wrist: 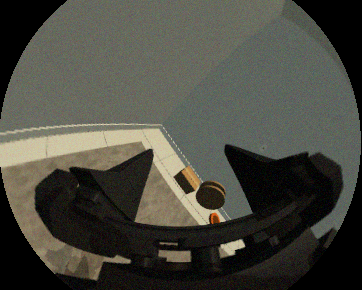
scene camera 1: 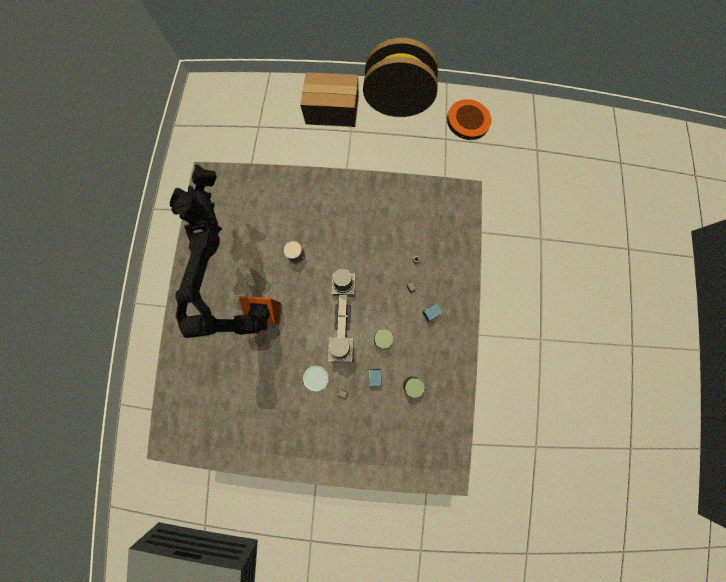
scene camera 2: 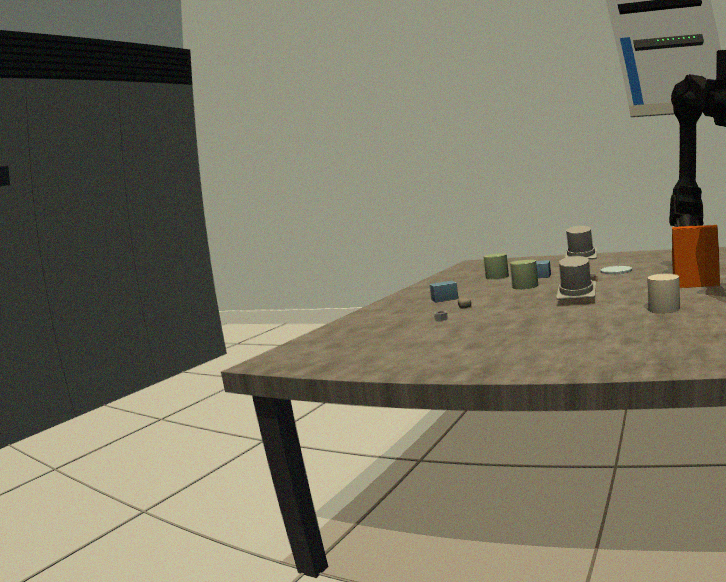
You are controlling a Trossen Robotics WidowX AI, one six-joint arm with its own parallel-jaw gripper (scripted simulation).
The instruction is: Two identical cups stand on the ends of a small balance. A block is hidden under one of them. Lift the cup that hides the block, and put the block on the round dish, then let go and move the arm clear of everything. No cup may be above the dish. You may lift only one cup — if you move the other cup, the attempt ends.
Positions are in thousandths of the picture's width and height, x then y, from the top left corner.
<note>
The gripper (scene camera 1: 267, 302) is open, holding nothing. Also in view: a small balance (scene camera 1: 472, 542).
The gripper shows as well in the wrist view (wrist: 523, 519).
</note>
